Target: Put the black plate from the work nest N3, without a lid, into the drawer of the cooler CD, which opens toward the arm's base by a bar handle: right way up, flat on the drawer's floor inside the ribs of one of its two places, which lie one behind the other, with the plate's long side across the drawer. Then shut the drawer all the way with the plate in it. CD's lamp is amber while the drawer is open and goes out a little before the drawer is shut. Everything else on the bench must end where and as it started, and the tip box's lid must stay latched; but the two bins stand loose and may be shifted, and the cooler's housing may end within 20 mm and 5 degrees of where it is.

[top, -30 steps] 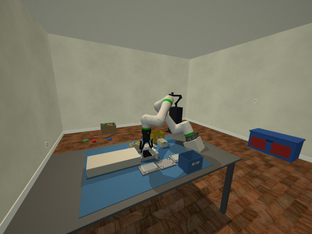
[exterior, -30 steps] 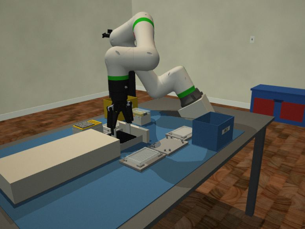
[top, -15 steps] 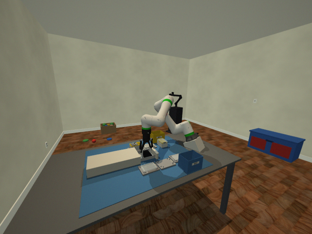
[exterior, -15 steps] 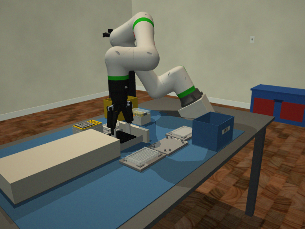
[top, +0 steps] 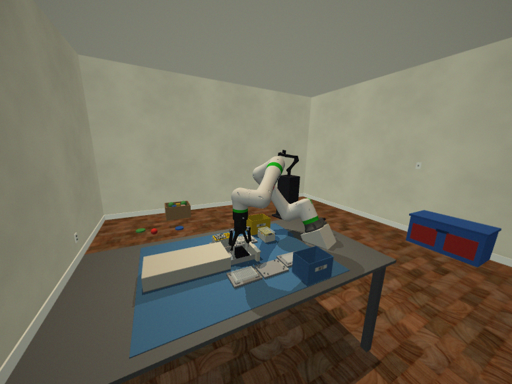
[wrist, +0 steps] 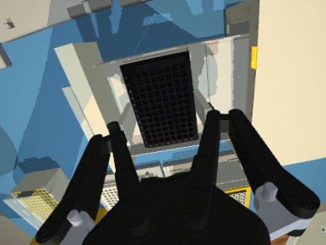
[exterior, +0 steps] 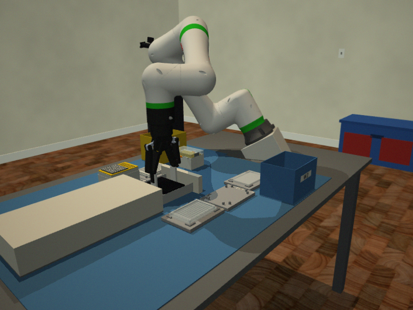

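The drawer is 30 mm ahead of my hand, 10 mm to the right of it and 30 mm below it. Also, from my hand: yellow tip box 210 mm to the right; cooler CD 170 mm ahead, 40 mm to the right, 20 mm below; black plate 20 mm below.
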